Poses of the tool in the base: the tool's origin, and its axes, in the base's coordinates. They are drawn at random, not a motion.
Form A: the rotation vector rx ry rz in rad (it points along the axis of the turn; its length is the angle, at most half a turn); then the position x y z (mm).
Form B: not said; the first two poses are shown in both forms.
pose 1, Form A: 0.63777 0.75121 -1.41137 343.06 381.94 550.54
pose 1, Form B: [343.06 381.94 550.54], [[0.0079 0.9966 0.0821], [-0.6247 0.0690 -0.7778], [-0.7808 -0.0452 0.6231]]
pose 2, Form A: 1.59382 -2.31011 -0.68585 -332.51 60.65 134.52
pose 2, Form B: [-332.51 60.65 134.52], [[-0.3693 -0.8089 -0.4575], [-0.9275 0.2901 0.2358], [-0.0581 0.5114 -0.8574]]
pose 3, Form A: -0.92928 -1.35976 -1.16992 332.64 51.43 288.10
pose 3, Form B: [332.64 51.43 288.10], [[-0.1309 0.9657 -0.2241], [-0.0775 0.2154 0.9734], [0.9884 0.1448 0.0466]]
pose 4, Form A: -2.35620 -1.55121 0.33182 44.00 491.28 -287.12
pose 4, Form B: [44.00 491.28 -287.12], [[0.3903 0.8510 -0.3514], [0.9203 -0.3719 0.1213], [-0.0275 -0.3708 -0.9283]]
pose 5, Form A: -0.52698 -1.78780 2.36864 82.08 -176.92 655.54
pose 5, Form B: [82.08 -176.92 655.54], [[-0.9310 0.1066 -0.3491], [0.3065 -0.2911 -0.9063], [-0.1982 -0.9507 0.2383]]
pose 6, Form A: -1.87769 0.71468 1.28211 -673.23 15.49 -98.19
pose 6, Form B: [-673.23 15.49 -98.19], [[0.3453 -0.7777 -0.5253], [-0.0378 -0.5708 0.8202], [-0.9377 -0.2633 -0.2265]]
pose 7, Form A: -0.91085 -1.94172 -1.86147 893.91 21.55 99.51
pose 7, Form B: [893.91 21.55 99.51], [[-0.7537 0.6235 0.2078], [0.2339 -0.0410 0.9714], [0.6141 0.7808 -0.1150]]
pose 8, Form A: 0.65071 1.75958 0.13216 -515.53 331.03 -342.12
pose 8, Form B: [-515.53 331.03 -342.12], [[-0.1487 0.3555 0.9228], [0.4894 0.8373 -0.2437], [-0.8593 0.4153 -0.2985]]
